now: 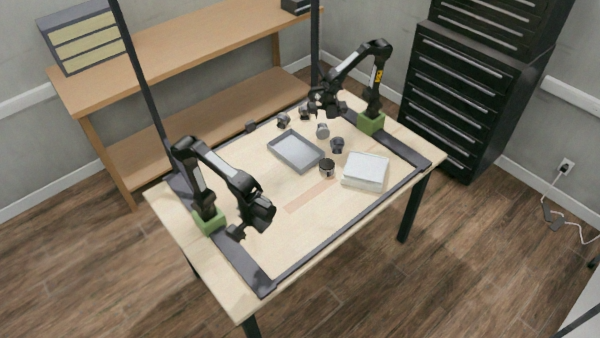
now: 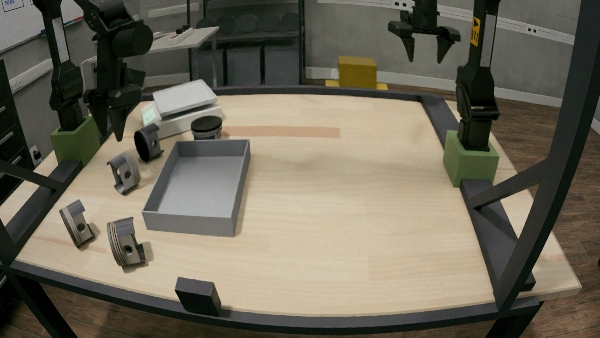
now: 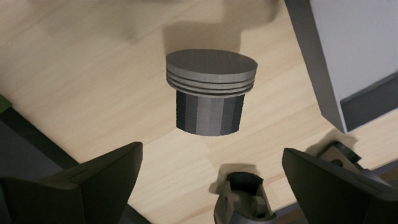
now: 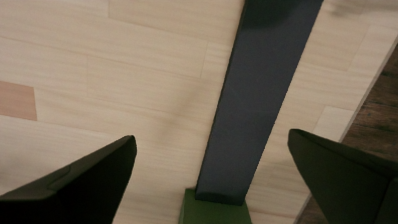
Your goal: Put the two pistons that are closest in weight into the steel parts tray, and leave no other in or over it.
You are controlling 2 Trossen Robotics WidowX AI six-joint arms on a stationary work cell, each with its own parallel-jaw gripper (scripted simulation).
Scene:
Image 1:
my right gripper: 252, 231
steel parts tray: 300, 154
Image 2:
my left gripper: 111, 139
my right gripper: 425, 62
steel parts tray: 199, 178
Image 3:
my left gripper: 213, 152
steel parts tray: 354, 43
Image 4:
my right gripper: 211, 139

